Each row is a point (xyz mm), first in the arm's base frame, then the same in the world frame.
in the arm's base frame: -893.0 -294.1 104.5
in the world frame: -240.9 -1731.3 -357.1
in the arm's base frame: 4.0 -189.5 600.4
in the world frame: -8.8 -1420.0 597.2
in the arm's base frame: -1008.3 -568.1 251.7
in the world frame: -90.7 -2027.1 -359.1
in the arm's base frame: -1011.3 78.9 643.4
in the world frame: -727.2 -1949.7 42.2
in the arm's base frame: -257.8 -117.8 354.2
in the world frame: -143.3 -1399.2 256.9
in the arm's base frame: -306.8 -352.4 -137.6
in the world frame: 135.6 -1246.2 -188.2
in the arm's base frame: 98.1 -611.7 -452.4
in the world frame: 613.8 -928.9 -219.4
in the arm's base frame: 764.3 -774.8 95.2
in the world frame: 955.8 -924.5 588.8
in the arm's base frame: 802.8 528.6 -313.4
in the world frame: -59.4 -13.6 505.3
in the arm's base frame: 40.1 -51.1 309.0
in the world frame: -50.5 -1152.7 417.8
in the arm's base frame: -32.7 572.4 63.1
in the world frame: -568.9 -743.4 282.4
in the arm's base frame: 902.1 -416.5 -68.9
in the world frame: 747.4 -563.1 605.1
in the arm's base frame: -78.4 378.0 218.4
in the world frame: -455.7 -961.5 342.5
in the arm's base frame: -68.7 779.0 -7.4
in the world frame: -748.5 -621.8 238.7
